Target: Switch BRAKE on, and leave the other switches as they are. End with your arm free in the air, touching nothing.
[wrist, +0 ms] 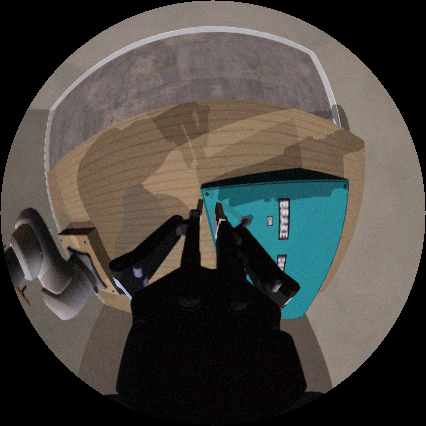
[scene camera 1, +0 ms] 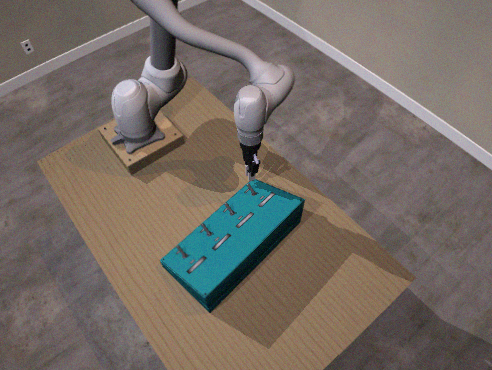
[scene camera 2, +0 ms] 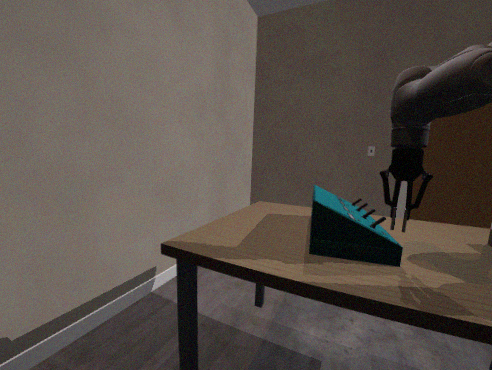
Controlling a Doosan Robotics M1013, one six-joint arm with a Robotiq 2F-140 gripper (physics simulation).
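Places are measured from the arm's base along level axes (x ahead, y left, z up), in millimetres.
Where they show: gripper, fingertip midpoint: [wrist: 207, 208] [scene camera 1: 250, 177] [scene camera 2: 397, 230]; arm's base, link origin: [wrist: 85, 267] [scene camera 1: 139, 133].
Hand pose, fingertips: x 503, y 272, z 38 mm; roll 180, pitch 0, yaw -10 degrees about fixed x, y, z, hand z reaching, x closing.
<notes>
Things, the pixels of their top centre, and the offset from my fingertips. "spot": a spot on its surface instead. Level surfaces: height alone.
- BRAKE label, top centre: [wrist: 284, 221] dx +131, dy -12, dz +22 mm
- plate, surface spot: [wrist: 270, 220] spot: dx +109, dy -17, dz +8 mm
- BRAKE lever, top centre: [wrist: 240, 233] [scene camera 2: 379, 216] [scene camera 1: 250, 185] dx +51, dy -32, dz +27 mm
- second label, top centre: [wrist: 280, 268] [scene camera 1: 244, 219] dx +160, dy -129, dz +22 mm
- table, surface height: dz -102 mm
The teal sloped switch box [scene camera 1: 225, 260] [scene camera 2: 350, 237] [wrist: 320, 235] sits on the table. The BRAKE label [wrist: 283, 219] and the small ON plate [wrist: 270, 220] are readable in the wrist view. The BRAKE lever [scene camera 1: 251, 189] [scene camera 2: 378, 222] [wrist: 245, 220] is at the end nearest the gripper, leaning similarly to the other levers. My gripper [scene camera 1: 251, 176] [scene camera 2: 398, 228] [wrist: 207, 208] points down beside the box's low edge, its fingers nearly together with a narrow empty gap. The lever is outside the fingers, on the box side. The right finger hides part of the box and its OFF plate.
Several other levers, including one [scene camera 1: 229, 208], stand in a row along the box. A second label [wrist: 281, 262] is partly hidden by the gripper. The arm's base stands on a wooden block [scene camera 1: 155, 155] on the table [scene camera 1: 125, 225] [scene camera 2: 225, 235].
</notes>
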